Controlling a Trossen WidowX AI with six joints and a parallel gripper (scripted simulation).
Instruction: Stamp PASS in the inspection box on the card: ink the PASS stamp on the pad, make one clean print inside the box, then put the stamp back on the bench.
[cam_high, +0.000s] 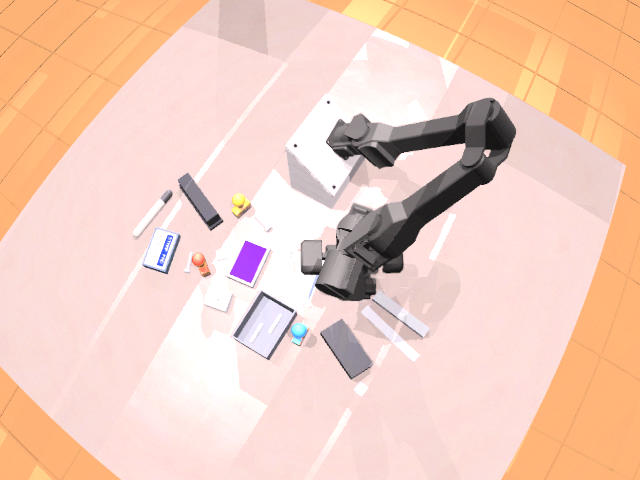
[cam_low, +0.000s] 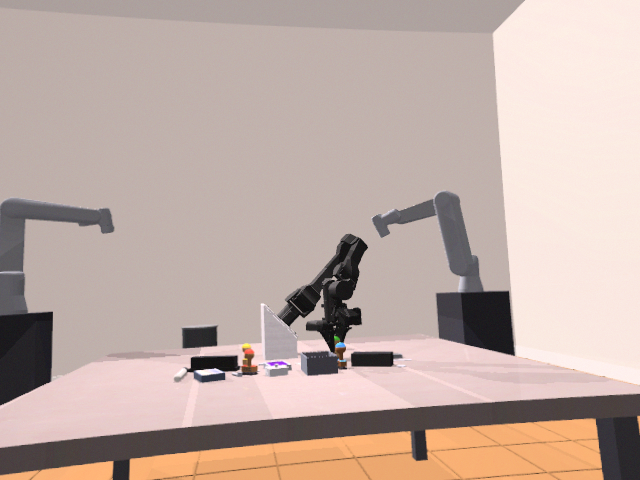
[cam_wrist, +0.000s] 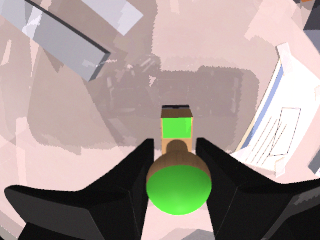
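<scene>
Right now my gripper tip is right at the green-knobbed stamp. Also, from my gripper tip: blue-knobbed stamp 160 mm ahead, 30 mm to the right; grey tray 180 mm ahead, 100 mm to the right, 10 mm below; taped card 90 mm to the right, 50 mm ahead, 30 mm below.
</scene>
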